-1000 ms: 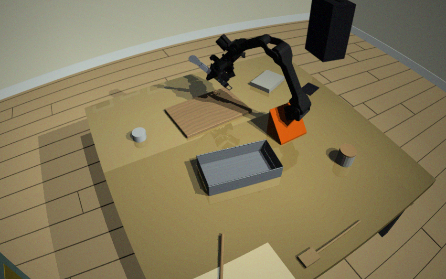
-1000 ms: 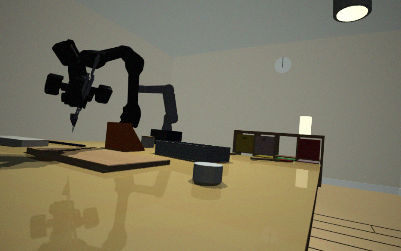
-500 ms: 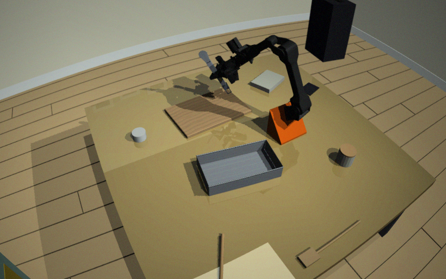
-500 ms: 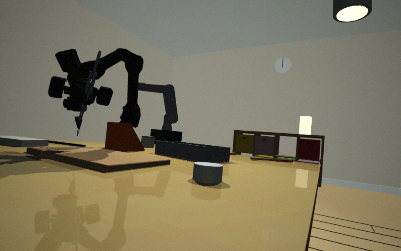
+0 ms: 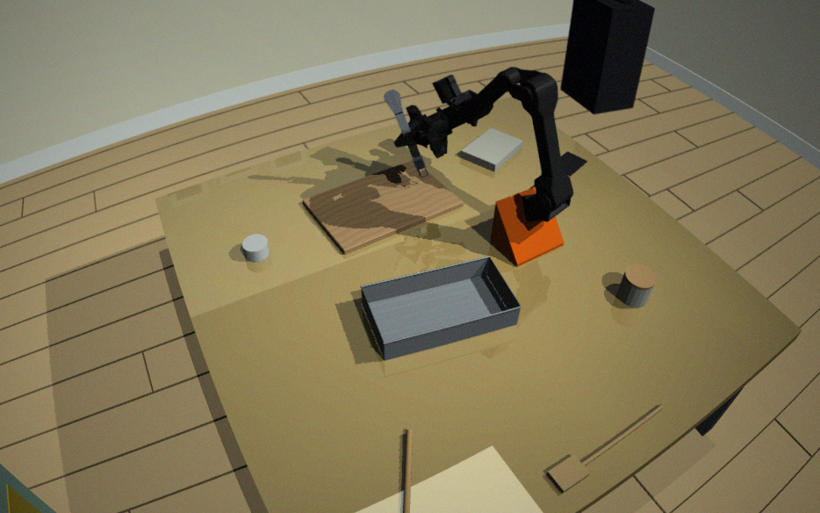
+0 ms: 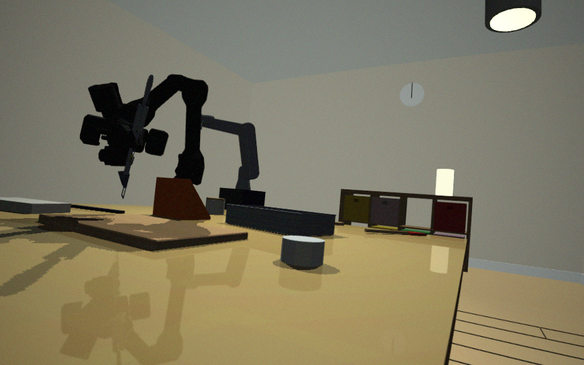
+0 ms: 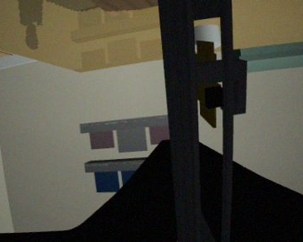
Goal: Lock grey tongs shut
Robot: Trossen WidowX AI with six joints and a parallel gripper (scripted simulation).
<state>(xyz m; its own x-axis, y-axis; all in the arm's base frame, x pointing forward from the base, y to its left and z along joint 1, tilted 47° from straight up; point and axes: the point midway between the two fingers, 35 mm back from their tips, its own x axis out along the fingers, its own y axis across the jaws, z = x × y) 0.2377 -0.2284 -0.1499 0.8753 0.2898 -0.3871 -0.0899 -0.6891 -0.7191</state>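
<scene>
Now: gripper tip 17 cm above the wooden board, 4 cm short of it and 1 cm to the right of it. Also, from my gripper tip: flat block (37 cm behind, 16 cm below, 11 cm to the right); then brown-topped cylinder (56 cm to the left, 38 cm behind, 14 cm below); then grey roasting tin (42 cm to the left, 14 cm below, 7 cm ahead).
</scene>
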